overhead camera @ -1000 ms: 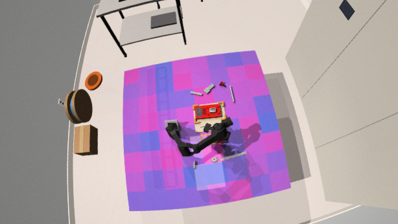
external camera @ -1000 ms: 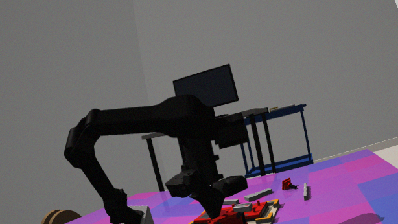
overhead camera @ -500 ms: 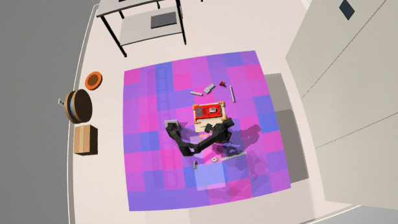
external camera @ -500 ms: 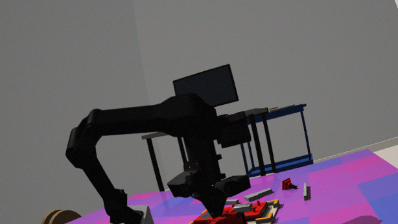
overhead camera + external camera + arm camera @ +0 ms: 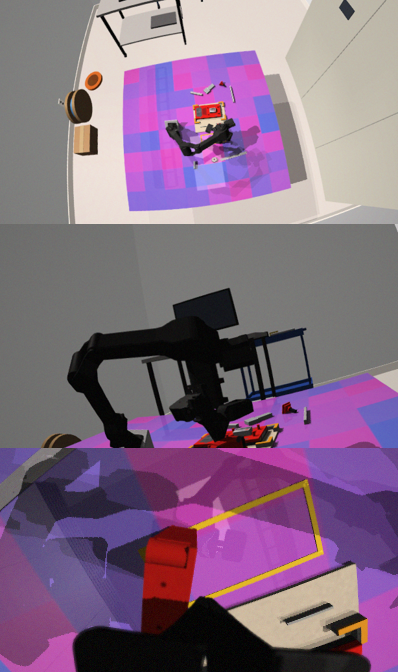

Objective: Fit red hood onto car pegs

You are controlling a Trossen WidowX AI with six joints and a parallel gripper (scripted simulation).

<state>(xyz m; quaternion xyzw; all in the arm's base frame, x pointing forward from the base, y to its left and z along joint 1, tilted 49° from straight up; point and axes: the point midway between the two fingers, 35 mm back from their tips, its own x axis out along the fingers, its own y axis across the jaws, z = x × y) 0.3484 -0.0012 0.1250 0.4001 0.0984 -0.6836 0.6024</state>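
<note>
Right now my gripper tip is 30 mm above the red hood, 20 mm short of it and 10 mm to the left of it. From my gripper tip the other things lie so: beige jig plate (190 mm to the left, 70 mm below, 50 mm behind); then wheel (170 mm to the right, 70 mm below, 40 mm behind).
</note>
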